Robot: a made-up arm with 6 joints.
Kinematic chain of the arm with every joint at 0, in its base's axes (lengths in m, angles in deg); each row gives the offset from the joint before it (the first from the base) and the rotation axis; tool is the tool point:
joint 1: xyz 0 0 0.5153 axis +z
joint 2: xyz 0.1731 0 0 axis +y
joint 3: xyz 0 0 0.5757 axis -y
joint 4: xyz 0 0 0.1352 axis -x
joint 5: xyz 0.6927 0 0 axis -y
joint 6: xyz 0.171 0 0 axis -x
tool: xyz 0 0 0
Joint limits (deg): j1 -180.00..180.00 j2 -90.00..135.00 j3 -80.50..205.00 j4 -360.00..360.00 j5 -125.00..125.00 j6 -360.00..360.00
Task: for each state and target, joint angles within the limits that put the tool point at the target. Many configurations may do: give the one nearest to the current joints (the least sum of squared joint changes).
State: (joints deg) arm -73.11 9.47 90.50 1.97 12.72 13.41
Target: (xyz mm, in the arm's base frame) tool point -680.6 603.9 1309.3
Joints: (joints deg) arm -41.58 -26.03 122.84 -0.01 19.58 13.41
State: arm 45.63 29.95 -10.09 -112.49 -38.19 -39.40
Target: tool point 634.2 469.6 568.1
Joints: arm 27.90 -3.71 -54.23 -104.47 -45.60 -39.40
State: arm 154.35 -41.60 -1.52 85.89 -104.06 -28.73
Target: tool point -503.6 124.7 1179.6
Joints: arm 180.00 -25.78 -18.52 62.90 -125.00 -28.73
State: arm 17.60 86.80 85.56 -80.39 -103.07 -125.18
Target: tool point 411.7 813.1 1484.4
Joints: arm 52.63 50.93 105.82 -85.77 -102.84 -125.18
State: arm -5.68 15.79 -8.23 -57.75 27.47 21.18
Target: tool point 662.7 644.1 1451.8
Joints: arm 47.41 -3.97 9.23 -54.55 21.92 21.18
